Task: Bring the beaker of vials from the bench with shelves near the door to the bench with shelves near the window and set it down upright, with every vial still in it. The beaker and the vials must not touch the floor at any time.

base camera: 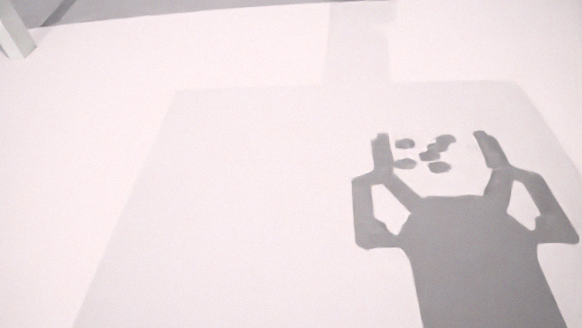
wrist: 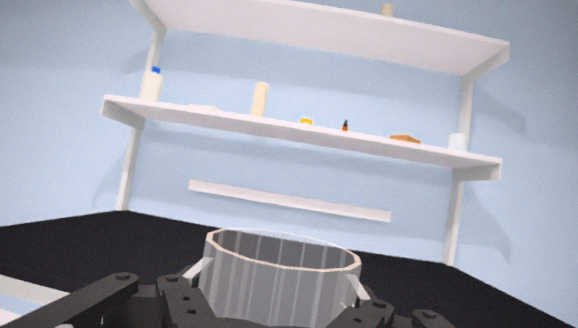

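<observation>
A clear beaker (wrist: 280,290) with a pale rim is at the bottom middle of the wrist view, upper part showing. My gripper (wrist: 277,283) is shut on it, one finger on each side. The vials themselves cannot be made out through the beaker wall. In the base camera view the gripper's shadow shows on the floor, with several small dark spots between the finger shadows. A bench with a black top (wrist: 165,245) lies behind the beaker, with shelves above it. Whether the beaker touches the bench is hidden.
The lower shelf (wrist: 295,132) bears a blue-capped bottle (wrist: 152,87), a tan cylinder (wrist: 259,100), an orange block (wrist: 405,139) and a whitish cup (wrist: 457,142). An upper shelf (wrist: 325,30) hangs above. A pale leg (base camera: 15,35) stands on the floor (base camera: 125,60) at the top left.
</observation>
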